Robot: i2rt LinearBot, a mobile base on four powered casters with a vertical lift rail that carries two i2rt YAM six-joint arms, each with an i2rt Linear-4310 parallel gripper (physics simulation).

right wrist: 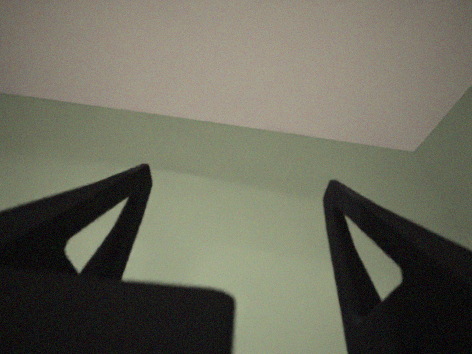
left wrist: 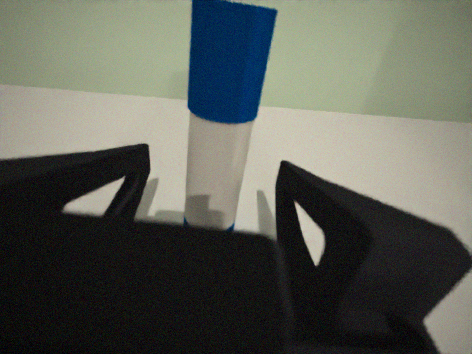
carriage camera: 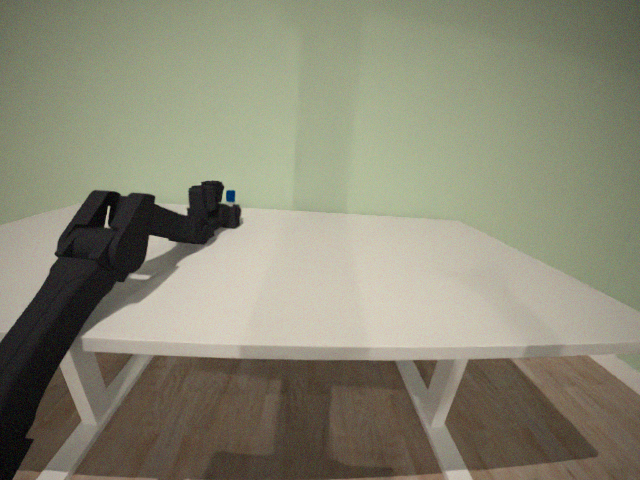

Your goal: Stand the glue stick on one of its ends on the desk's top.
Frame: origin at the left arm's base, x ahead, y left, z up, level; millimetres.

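Seen in the pictures: left gripper, fingertip midpoint: (left wrist: 214, 164) (carriage camera: 231, 209); right gripper, fingertip midpoint: (right wrist: 238, 181).
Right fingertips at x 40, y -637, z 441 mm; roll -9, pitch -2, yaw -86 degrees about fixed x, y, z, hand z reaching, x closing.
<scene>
Offsets run from my right fingertips to a thing's top centre. "*": to the spot under its first point. Level surfaces: height alone.
The glue stick @[696 mm ahead, 631 mm left, 177 mm down] (carriage camera: 231, 195) (left wrist: 225, 65), with a blue cap, a whitish body and a bit of blue near its foot, stands upright, cap up, on the white desk @[275 mm down] (carriage camera: 361, 279) (left wrist: 400, 155), toward the back left in the carriage view. Its very bottom is hidden behind the gripper body in the left wrist view. My left gripper (carriage camera: 227, 205) (left wrist: 214, 164) is open, low over the desk top, with one finger on each side of the stick and a gap to both. My right gripper (right wrist: 238, 181) is open and empty, facing wall and ceiling, away from the desk.
A pale green wall (carriage camera: 439, 103) (left wrist: 100, 45) (right wrist: 240, 225) rises behind the desk. The ceiling (right wrist: 225, 60) shows in the right wrist view. My left arm reaches across the desk's left part in the carriage view. Desk legs @[* 546 mm ahead, 157 mm right, 786 mm down] (carriage camera: 447, 392) stand on a wooden floor @[995 mm down] (carriage camera: 305, 413).
</scene>
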